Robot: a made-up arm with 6 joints. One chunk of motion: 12 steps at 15 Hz.
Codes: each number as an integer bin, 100 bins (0 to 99) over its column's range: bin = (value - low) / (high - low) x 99, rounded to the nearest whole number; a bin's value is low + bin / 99 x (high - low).
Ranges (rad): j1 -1.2..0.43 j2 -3.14..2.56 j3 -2.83..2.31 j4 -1..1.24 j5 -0.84..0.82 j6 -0.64..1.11
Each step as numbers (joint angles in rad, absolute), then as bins.
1 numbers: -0.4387 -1.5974 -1.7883 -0.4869 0.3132 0.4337
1 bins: 46 27 20 23 69 61
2 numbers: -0.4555 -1.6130 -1.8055 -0.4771 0.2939 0.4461
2 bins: 45 27 20 23 68 61
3 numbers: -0.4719 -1.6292 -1.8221 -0.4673 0.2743 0.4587
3 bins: 44 26 19 24 66 62
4 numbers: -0.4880 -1.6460 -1.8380 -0.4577 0.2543 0.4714
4 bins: 43 26 19 24 65 63
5 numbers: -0.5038 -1.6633 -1.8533 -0.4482 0.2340 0.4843
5 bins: 42 26 19 24 64 64
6 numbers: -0.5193 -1.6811 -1.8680 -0.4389 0.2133 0.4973
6 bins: 41 25 19 25 63 64
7 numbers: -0.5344 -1.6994 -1.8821 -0.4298 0.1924 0.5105
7 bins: 40 25 18 25 62 65
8 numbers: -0.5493 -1.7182 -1.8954 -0.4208 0.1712 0.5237
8 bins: 40 25 18 26 60 66
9 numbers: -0.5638 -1.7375 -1.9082 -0.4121 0.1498 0.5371
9 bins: 39 24 18 26 59 67
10 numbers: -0.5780 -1.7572 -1.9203 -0.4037 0.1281 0.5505
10 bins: 38 24 18 26 58 67
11 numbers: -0.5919 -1.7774 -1.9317 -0.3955 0.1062 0.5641
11 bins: 37 24 17 27 56 68
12 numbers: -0.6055 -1.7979 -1.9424 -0.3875 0.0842 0.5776
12 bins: 36 23 17 27 55 69
